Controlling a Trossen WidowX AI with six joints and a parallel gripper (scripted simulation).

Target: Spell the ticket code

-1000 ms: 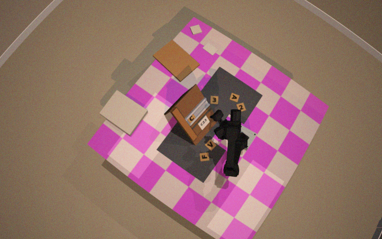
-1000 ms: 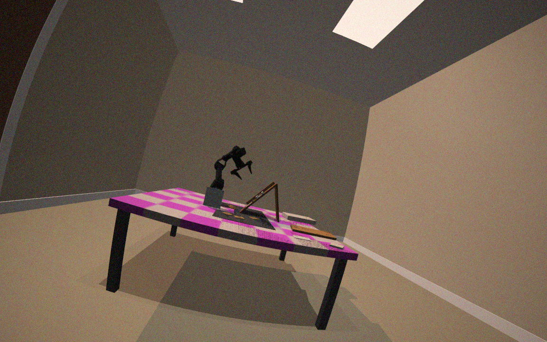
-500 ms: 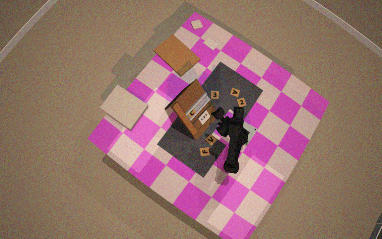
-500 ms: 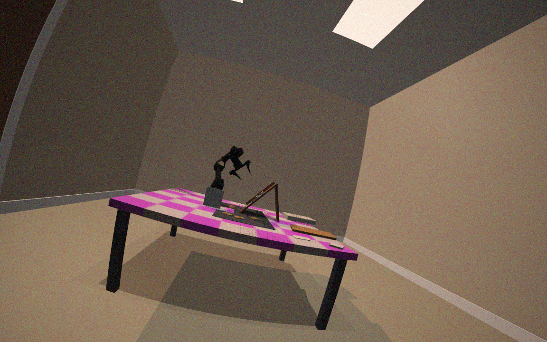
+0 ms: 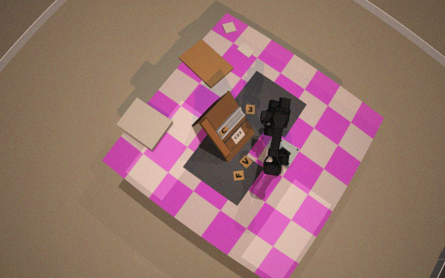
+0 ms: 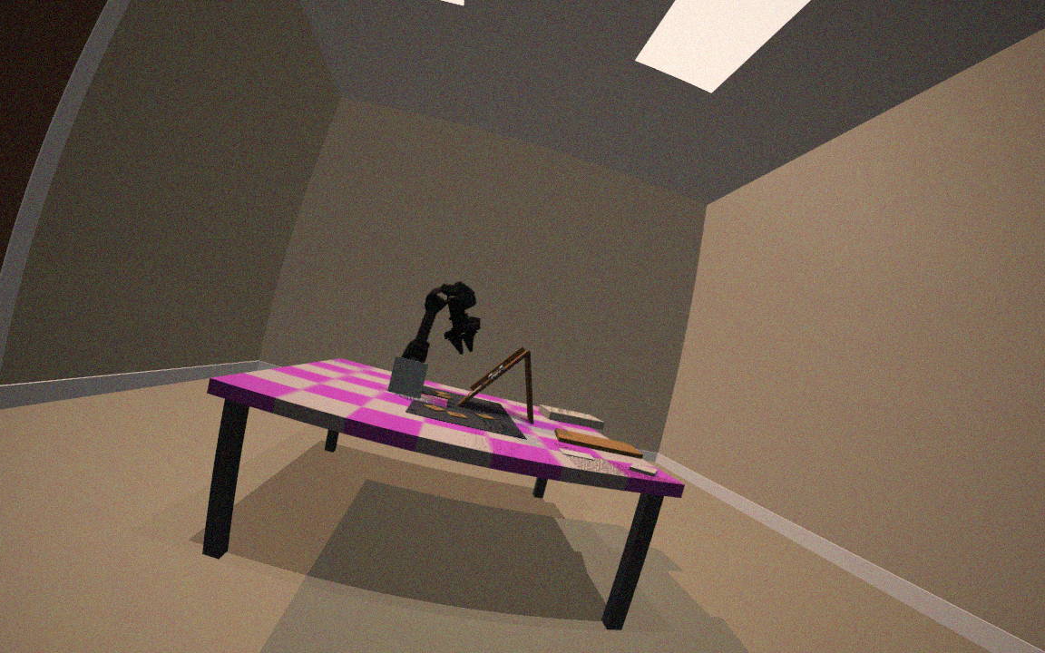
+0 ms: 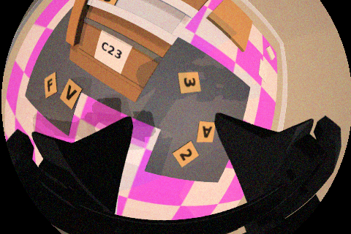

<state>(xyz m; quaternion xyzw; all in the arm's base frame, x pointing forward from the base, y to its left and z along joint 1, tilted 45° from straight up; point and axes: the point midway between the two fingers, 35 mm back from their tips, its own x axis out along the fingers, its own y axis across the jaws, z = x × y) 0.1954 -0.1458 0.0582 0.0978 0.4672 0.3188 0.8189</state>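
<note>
Right now the 2 tile is 21 cm below my gripper tip, 14 cm to the right of it and 7 cm behind it. Also, from my gripper tip: c tile: 18 cm to the left, 15 cm ahead, 5 cm below; white ticket: 14 cm below, 13 cm to the left, 8 cm ahead; 3 tile: 21 cm below, 12 cm ahead, 7 cm to the right.
</note>
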